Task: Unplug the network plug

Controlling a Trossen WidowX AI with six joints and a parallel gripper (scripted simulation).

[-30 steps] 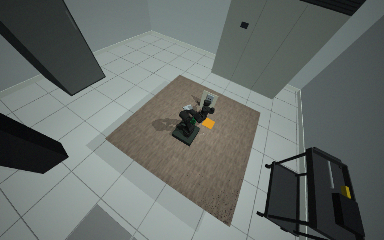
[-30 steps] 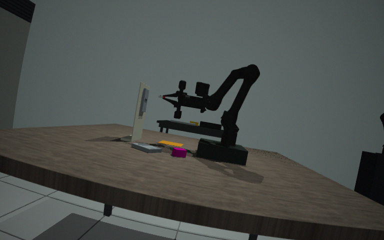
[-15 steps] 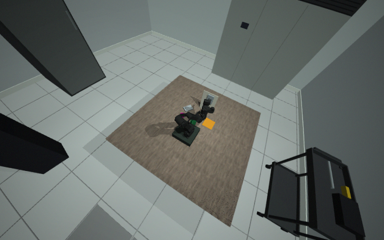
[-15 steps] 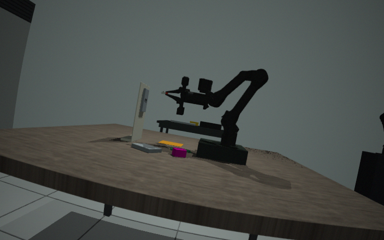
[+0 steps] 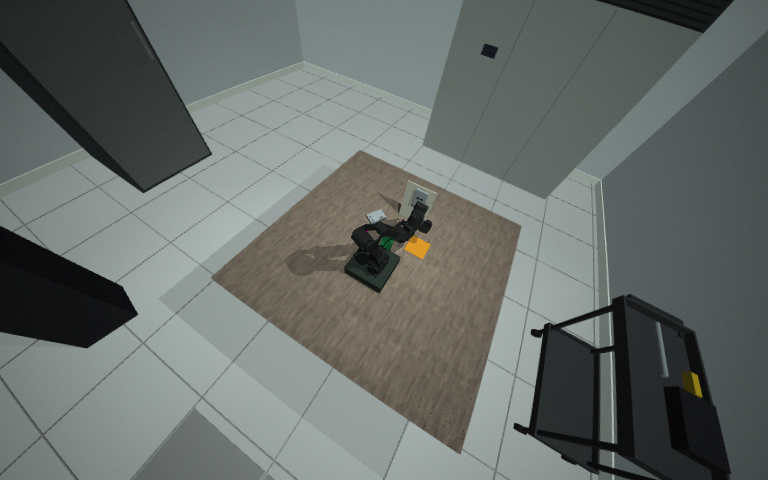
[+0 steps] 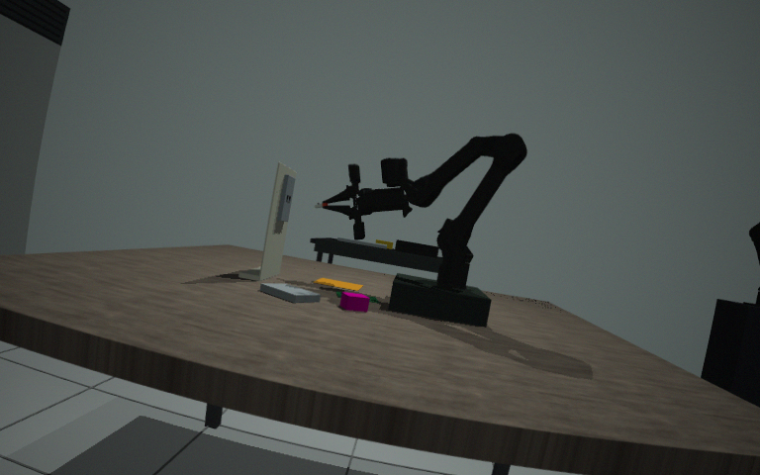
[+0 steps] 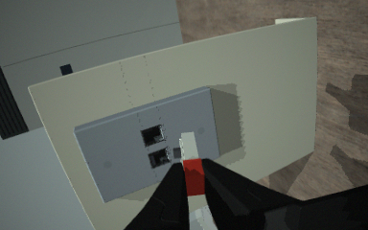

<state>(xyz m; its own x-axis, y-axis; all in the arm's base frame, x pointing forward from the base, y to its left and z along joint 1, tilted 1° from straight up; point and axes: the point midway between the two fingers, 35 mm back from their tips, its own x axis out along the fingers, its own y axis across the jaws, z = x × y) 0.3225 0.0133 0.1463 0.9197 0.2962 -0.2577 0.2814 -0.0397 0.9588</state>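
My gripper tip is 200 mm above the orange marked square, 90 mm to the left of it and 50 mm past it. Also, from my gripper tip: network plug 10 mm ahead; then green piece 200 mm below, 150 mm behind, 60 mm to the left; then upright panel 90 mm ahead, 80 mm below, 60 mm to the left.
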